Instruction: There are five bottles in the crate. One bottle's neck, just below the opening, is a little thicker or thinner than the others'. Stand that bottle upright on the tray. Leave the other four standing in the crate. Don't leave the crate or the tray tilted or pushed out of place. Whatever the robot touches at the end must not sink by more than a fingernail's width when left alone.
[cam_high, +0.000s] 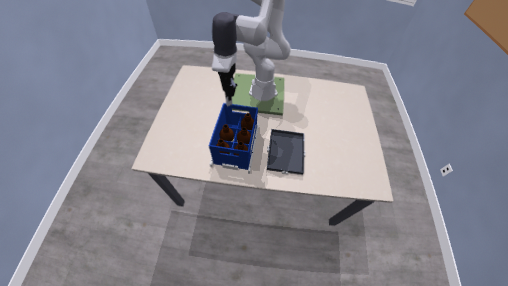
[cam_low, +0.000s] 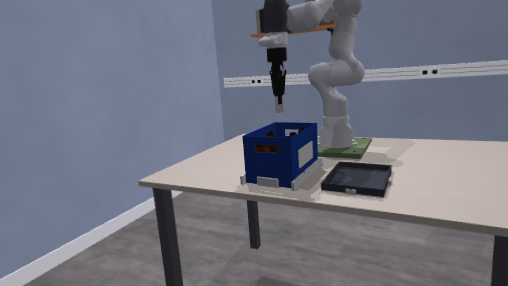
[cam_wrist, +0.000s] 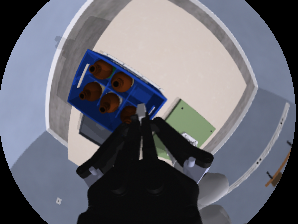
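The bottle lies 1 cm ahead of my hand, 9 cm to the left of it and 17 cm below it. From my hand the other things lie so: blue crate (9 cm ahead, 3 cm to the left, 17 cm below); dark tray (13 cm ahead, 30 cm to the left, 24 cm below).
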